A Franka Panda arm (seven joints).
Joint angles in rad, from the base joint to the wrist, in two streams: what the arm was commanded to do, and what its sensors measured. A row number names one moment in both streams.
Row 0, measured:
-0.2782, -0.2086, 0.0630, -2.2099, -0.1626, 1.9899, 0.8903
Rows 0 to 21, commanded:
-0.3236, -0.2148, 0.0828, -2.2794, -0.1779, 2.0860, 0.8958
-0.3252, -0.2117, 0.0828, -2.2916, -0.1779, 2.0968, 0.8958
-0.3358, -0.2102, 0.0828, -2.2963, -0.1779, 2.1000, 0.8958
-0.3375, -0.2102, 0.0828, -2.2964, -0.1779, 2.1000, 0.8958
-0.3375, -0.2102, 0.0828, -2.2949, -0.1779, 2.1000, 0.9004
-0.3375, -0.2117, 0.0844, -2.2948, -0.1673, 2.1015, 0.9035
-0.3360, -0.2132, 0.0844, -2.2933, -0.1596, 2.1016, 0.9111
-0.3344, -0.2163, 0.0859, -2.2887, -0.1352, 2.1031, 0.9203
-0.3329, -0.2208, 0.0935, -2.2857, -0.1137, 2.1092, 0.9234
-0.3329, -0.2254, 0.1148, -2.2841, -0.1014, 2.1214, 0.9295
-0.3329, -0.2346, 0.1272, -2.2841, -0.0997, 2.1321, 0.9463
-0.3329, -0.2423, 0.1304, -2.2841, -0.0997, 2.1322, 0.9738
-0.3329, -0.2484, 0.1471, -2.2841, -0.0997, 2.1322, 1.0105
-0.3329, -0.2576, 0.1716, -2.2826, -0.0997, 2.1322, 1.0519
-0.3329, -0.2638, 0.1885, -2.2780, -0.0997, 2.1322, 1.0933
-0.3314, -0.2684, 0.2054, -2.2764, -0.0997, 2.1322, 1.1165
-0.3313, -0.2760, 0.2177, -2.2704, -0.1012, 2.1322, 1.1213
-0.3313, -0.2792, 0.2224, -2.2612, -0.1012, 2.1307, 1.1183
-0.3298, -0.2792, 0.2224, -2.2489, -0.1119, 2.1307, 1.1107
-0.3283, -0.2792, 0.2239, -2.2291, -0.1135, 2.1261, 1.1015
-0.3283, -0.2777, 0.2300, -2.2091, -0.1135, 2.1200, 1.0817
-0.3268, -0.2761, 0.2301, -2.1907, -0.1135, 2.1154, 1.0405
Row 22, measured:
-0.3189, -0.2736, 0.2168, -2.2402, -0.1102, 2.1190, 1.0994
